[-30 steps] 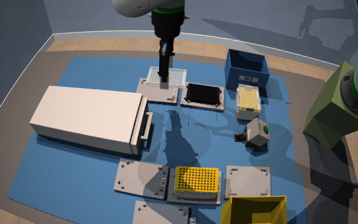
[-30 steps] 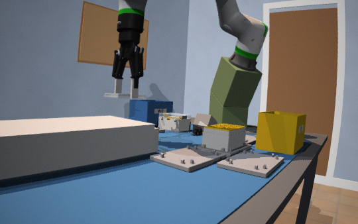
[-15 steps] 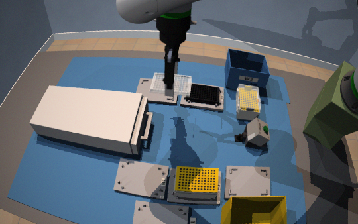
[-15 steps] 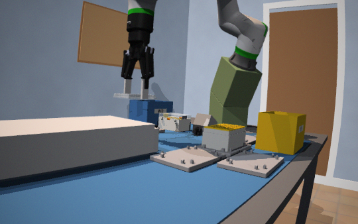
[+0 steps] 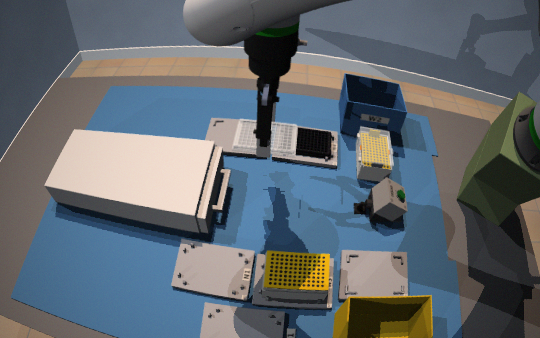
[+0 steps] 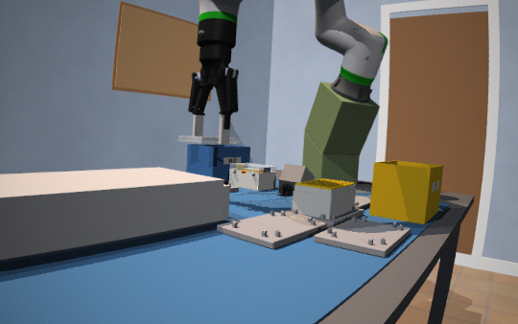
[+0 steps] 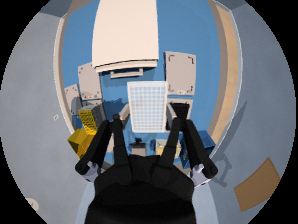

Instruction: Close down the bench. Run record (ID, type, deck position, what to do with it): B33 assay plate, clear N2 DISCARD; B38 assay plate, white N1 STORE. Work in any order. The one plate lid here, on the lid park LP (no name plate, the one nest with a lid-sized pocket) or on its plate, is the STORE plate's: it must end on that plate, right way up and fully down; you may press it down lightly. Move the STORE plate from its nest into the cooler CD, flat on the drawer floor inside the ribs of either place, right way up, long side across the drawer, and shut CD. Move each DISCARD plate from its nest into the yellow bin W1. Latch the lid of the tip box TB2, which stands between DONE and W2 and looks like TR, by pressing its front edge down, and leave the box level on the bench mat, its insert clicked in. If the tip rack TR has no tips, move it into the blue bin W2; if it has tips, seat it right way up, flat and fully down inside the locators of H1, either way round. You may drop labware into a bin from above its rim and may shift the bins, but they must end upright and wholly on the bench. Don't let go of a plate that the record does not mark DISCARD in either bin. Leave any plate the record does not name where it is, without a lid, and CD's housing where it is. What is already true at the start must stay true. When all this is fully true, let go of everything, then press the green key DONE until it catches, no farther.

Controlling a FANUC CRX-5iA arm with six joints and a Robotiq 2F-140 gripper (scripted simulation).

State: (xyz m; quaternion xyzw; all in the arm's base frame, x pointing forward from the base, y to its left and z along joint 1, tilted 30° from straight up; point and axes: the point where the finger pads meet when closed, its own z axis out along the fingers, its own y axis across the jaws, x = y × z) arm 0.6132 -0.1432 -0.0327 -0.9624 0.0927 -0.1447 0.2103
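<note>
My gripper is now 220 mm past the yellow bin W1, 430 mm to the right of it and 130 mm above it. Round my hand: cooler drawer 240 mm ahead, 40 mm to the left, 140 mm below; clear plate 20 mm below; black plate 110 mm behind, 110 mm to the right, 150 mm below.
</note>
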